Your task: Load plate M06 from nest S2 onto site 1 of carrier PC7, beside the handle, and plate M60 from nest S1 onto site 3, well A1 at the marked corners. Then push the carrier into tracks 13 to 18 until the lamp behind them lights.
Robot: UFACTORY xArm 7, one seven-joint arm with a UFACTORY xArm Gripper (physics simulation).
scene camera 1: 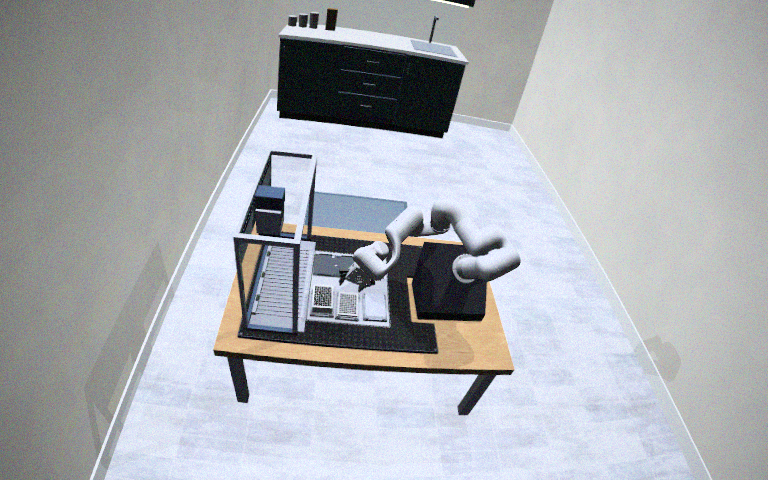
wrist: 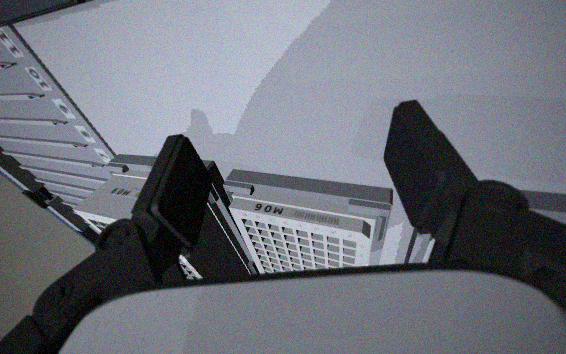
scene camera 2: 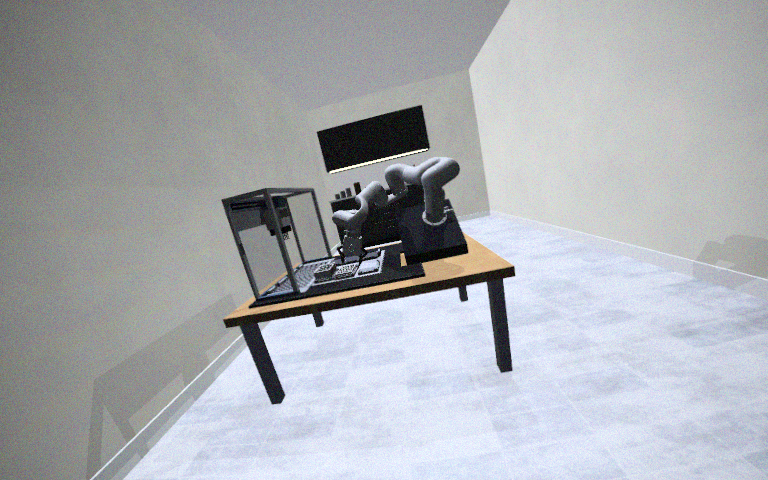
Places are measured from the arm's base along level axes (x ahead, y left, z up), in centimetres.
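Where they show: gripper, between the fingertips: (scene camera 1: 349,286) (wrist: 290,145) (scene camera 2: 351,263); arm's base, origin of its link: (scene camera 1: 465,268) (scene camera 2: 434,216).
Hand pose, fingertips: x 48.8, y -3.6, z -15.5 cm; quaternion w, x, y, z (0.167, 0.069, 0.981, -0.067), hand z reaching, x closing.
Things, the pixels of their top centre, and the offset from my fingertips.
- White plate M06, centre of its top: (wrist: 302,272) (scene camera 1: 348,303) (scene camera 2: 346,268) dx +1.6, dy +10.5, dz +0.8 cm
- middle nest, centre of its top: (wrist: 306,261) (scene camera 1: 347,304) (scene camera 2: 346,270) dx +1.6, dy +10.5, dz +0.0 cm
- plate, centre of its top: (wrist: 163,267) (scene camera 1: 322,296) (scene camera 2: 324,267) dx +12.2, dy +8.8, dz +3.6 cm
- dark grey flat part, centre of its top: (scene camera 1: 348,263) (scene camera 2: 353,255) dx -0.5, dy -13.2, dz +1.2 cm
My gripper (scene camera 1: 351,285) (scene camera 2: 351,262) (wrist: 290,145) is open and empty, above the nests. White plate M06 (scene camera 1: 347,303) (scene camera 2: 346,269) (wrist: 300,245) sits in the middle nest (wrist: 310,185), its label upside down in the wrist view. It lies below and short of the fingertips there, partly hidden by the gripper body. Another plate (scene camera 1: 322,295) (wrist: 102,197) sits in the neighbouring nest; its small upside-down label seems to read M09, but I cannot be sure. A dark grey flat part (scene camera 1: 331,263), seemingly the carrier, lies at the back. The lamp cannot be made out.
A ribbed track deck (scene camera 1: 277,283) (wrist: 30,112) with printed numbers lies left of the nests, inside a framed enclosure (scene camera 1: 296,283) (scene camera 2: 280,243) with upright posts. A pale, plain item (scene camera 1: 374,305) (scene camera 2: 369,266) sits in the right nest. The arm's black pedestal (scene camera 1: 450,283) stands at the right.
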